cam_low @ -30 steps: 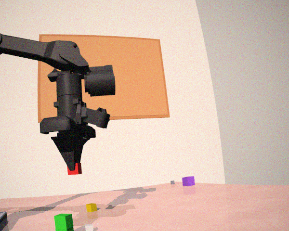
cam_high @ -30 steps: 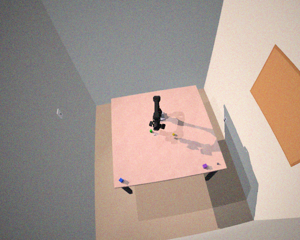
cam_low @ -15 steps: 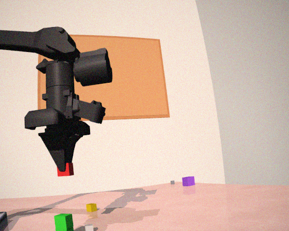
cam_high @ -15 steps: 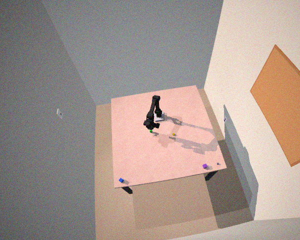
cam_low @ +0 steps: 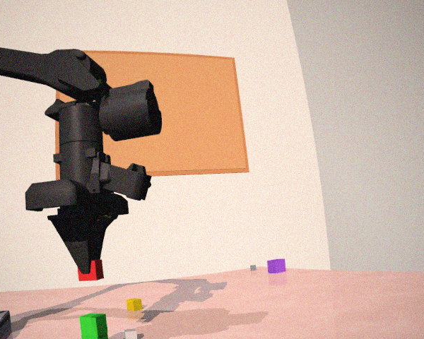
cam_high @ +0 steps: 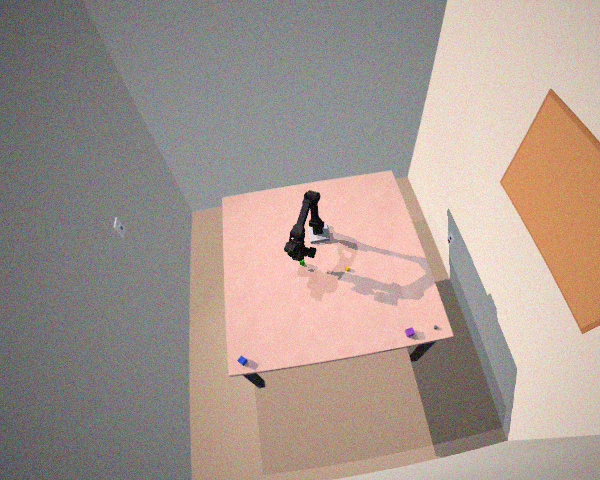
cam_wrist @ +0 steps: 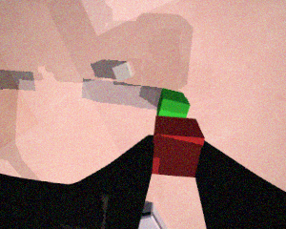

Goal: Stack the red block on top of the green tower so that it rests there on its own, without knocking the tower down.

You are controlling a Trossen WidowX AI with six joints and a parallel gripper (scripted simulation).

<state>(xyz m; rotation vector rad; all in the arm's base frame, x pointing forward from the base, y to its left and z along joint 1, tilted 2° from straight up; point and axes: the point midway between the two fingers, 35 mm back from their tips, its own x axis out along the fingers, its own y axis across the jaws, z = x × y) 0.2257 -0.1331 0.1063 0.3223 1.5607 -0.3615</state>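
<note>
The small white block lies 40 mm ahead of my gripper tip, 30 mm to the left of it and 90 mm below it. From my gripper tip the other things lie so: yellow block 90 mm ahead, 270 mm to the left, 90 mm below; then blue block 560 mm ahead, 420 mm to the right, 80 mm below; then red block right at my gripper tip.
</note>
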